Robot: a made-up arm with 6 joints. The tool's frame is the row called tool.
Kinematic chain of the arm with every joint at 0, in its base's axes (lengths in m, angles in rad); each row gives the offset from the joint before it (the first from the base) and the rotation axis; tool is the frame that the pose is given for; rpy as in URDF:
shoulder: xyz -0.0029 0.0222 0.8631 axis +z
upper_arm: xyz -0.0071 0.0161 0.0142 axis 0 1 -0.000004
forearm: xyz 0.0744 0.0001 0.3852 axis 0 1 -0.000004
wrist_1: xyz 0.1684 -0.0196 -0.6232 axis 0 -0.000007 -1
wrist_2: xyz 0.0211 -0.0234 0.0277 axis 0 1 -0.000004
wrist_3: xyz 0.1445 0.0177 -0.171 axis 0 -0.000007 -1
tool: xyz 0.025 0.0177 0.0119 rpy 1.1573 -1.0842 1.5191
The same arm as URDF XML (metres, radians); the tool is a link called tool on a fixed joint. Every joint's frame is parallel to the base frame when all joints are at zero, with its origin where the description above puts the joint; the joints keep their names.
<robot name="arm">
<link name="base"/>
<link name="link1"/>
<link name="link2"/>
<link name="link3"/>
<link name="link4"/>
<link name="link5"/>
<link name="link6"/>
<link name="tool"/>
<joint name="shoulder" type="continuous"><parent link="base"/><child link="link1"/><origin xyz="-0.0029 0.0222 0.8631"/><axis xyz="0 0 1"/></joint>
<joint name="upper_arm" type="continuous"><parent link="link1"/><child link="link2"/><origin xyz="-0.0071 0.0161 0.0142"/><axis xyz="0 1 0"/></joint>
<joint name="forearm" type="continuous"><parent link="link2"/><child link="link3"/><origin xyz="0.0744 0.0001 0.3852"/><axis xyz="0 1 0"/></joint>
<joint name="wrist_1" type="continuous"><parent link="link3"/><child link="link4"/><origin xyz="0.1684 -0.0196 -0.6232"/><axis xyz="0 0 -1"/></joint>
<joint name="wrist_2" type="continuous"><parent link="link4"/><child link="link5"/><origin xyz="0.0211 -0.0234 0.0277"/><axis xyz="0 1 0"/></joint>
<joint name="wrist_3" type="continuous"><parent link="link5"/><child link="link6"/><origin xyz="0.1445 0.0177 -0.171"/><axis xyz="0 0 -1"/></joint>
<joint name="tool_joint" type="fixed"><parent link="link6"/><child link="tool"/><origin xyz="0.025 0.0177 0.0119" rpy="1.1573 -1.0842 1.5191"/></joint>
</robot>

